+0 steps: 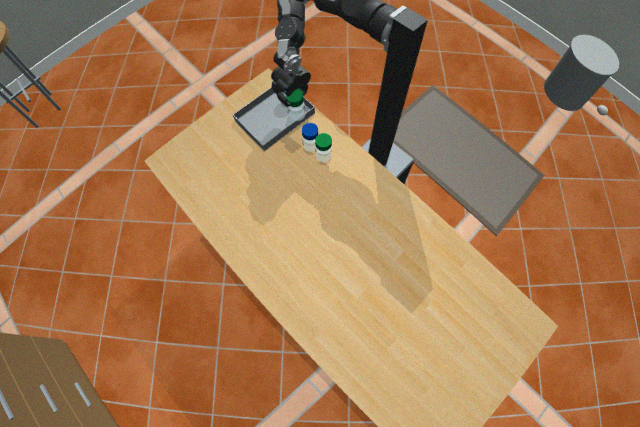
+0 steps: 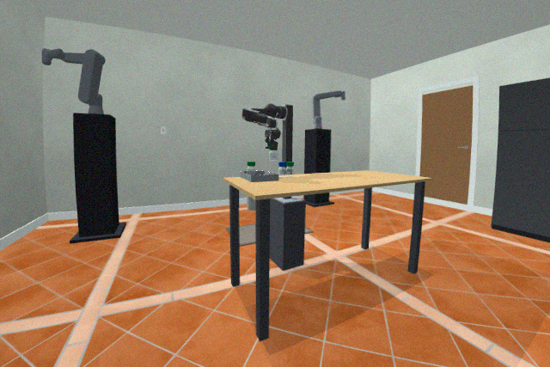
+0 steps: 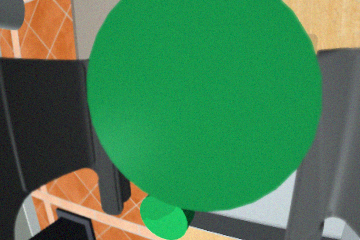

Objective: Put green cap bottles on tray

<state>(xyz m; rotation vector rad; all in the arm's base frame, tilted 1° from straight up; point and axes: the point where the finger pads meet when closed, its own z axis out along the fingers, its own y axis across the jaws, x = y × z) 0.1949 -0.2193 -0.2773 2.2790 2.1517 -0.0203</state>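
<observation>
Now: hand 1 cm short of the tray, 10 cm to the left of it and 19 cm above it. The rest, counted from my hand: blue-capped bottle (1 cm ahead, 9 cm to the left, 16 cm below).
</observation>
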